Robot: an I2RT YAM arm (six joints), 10 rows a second.
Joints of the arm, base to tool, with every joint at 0 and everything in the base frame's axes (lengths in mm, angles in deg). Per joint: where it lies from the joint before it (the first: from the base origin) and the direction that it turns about. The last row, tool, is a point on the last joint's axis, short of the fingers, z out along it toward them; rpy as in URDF.
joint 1: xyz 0 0 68 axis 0 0 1
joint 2: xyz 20 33.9 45.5 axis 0 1 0
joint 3: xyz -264 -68.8 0 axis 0 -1 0
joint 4: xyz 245 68.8 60 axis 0 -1 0
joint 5: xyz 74 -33.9 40.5 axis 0 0 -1
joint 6: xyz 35.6 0 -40.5 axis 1 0 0
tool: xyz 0 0 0 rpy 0 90 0
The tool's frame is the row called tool.
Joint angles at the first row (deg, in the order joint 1, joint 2, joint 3, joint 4, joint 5, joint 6):
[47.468, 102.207, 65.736, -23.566, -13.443, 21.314]
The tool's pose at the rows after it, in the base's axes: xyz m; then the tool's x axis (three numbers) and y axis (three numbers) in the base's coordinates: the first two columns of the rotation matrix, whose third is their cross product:
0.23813 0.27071 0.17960 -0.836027 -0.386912 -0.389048 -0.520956 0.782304 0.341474
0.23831 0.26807 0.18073 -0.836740 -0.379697 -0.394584 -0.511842 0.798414 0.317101
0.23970 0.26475 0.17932 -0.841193 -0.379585 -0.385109 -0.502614 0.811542 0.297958
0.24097 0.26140 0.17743 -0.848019 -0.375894 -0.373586 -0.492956 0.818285 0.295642
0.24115 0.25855 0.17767 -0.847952 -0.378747 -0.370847 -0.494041 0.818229 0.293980
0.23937 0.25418 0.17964 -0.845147 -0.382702 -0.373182 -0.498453 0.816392 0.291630
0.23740 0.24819 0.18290 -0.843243 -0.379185 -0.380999 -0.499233 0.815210 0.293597
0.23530 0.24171 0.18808 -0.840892 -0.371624 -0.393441 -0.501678 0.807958 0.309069
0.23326 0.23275 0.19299 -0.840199 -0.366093 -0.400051 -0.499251 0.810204 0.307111
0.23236 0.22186 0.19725 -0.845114 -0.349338 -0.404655 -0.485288 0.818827 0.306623
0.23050 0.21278 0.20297 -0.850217 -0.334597 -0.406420 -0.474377 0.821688 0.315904
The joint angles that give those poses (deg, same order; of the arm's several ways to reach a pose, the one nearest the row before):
[47.517, 101.957, 65.567, -24.503, -11.693, 21.270]
[47.378, 101.511, 65.390, -25.000, -9.974, 21.352]
[46.943, 101.585, 65.391, -25.996, -9.065, 21.099]
[46.417, 101.620, 65.129, -26.450, -9.141, 21.083]
[46.061, 101.275, 64.820, -26.760, -9.310, 20.636]
[45.764, 100.207, 64.011, -27.022, -9.404, 20.070]
[45.285, 98.635, 62.847, -26.975, -9.579, 19.702]
[44.666, 96.660, 61.594, -26.652, -10.515, 19.415]
[43.799, 94.554, 60.392, -27.298, -10.596, 18.832]
[42.506, 92.403, 59.074, -27.900, -10.620, 18.599]
[41.444, 90.275, 58.185, -28.846, -11.232, 18.544]

